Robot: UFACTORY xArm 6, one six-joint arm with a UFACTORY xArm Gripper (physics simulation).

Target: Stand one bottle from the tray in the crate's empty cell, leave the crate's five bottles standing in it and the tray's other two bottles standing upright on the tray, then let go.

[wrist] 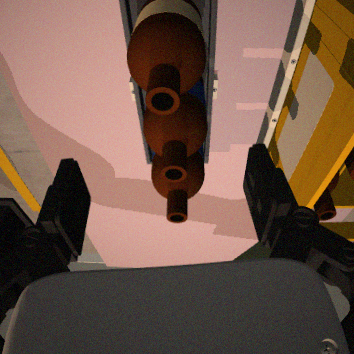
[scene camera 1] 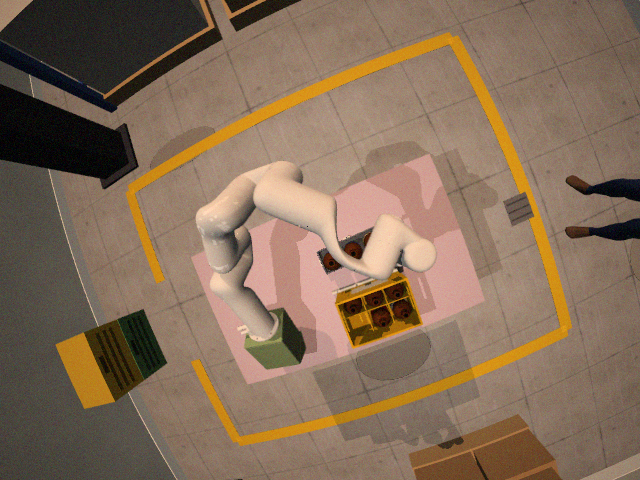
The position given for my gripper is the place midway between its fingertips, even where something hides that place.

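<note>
My own gripper (wrist: pixel 163 171) is there for me to see, and along with it I see a brown bottle (wrist: pixel 174 136).
</note>
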